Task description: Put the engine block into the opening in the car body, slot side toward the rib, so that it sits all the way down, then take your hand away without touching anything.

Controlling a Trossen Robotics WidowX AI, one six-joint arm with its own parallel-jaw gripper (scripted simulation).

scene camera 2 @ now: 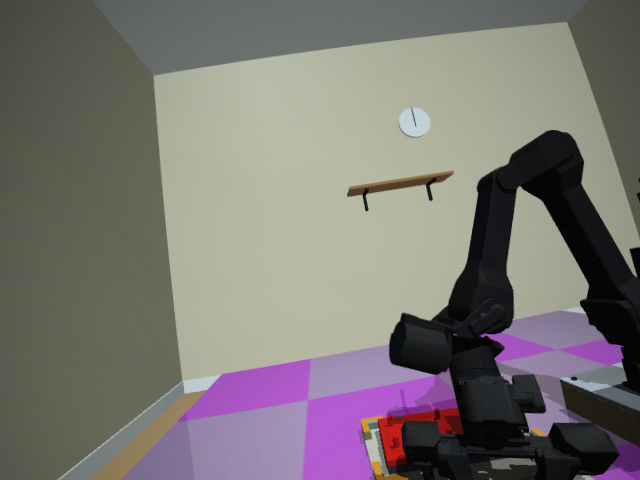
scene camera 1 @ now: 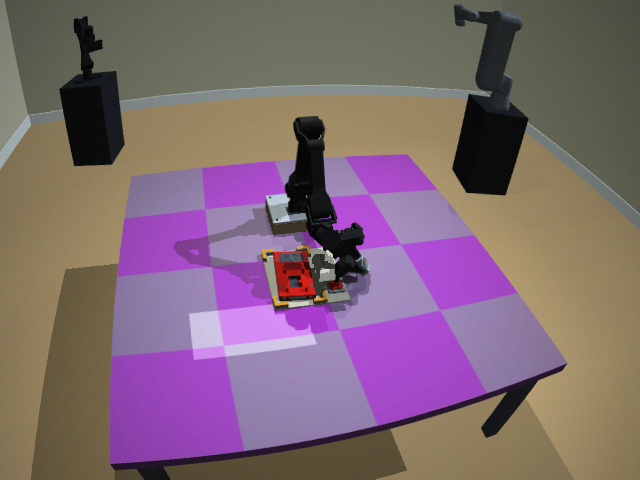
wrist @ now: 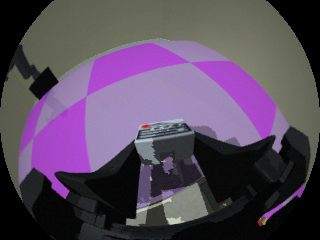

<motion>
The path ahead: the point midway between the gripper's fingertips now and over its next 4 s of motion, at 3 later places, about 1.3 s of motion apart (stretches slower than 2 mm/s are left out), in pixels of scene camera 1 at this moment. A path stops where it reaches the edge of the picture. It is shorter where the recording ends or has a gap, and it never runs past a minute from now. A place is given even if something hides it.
My gripper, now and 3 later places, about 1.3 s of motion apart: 363,267; 357,261; 358,261; 359,260
</motion>
